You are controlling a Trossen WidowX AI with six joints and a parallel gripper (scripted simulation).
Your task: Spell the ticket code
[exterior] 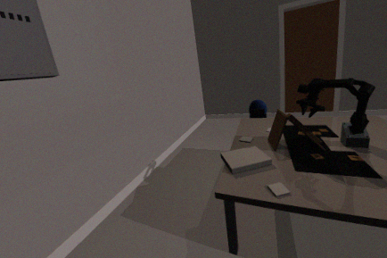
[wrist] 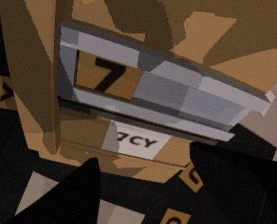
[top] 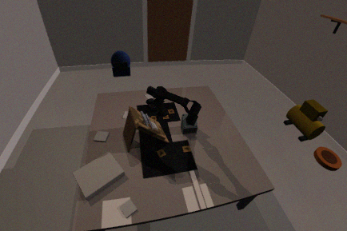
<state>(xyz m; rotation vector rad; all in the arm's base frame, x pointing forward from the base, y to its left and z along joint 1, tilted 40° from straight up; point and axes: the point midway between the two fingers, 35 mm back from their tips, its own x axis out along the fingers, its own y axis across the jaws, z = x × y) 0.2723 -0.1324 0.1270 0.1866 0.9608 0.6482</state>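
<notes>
Right now the tan letter tile is 220 mm below my gripper tip, 180 mm to the right of it and 160 mm behind it. From my gripper tip the other things lie so: black mat 220 mm below, 100 mm behind, 10 mm to the right; white ticket 130 mm below, 20 mm to the right; pad 420 mm ahead, 220 mm below, 100 mm to the right.
</notes>
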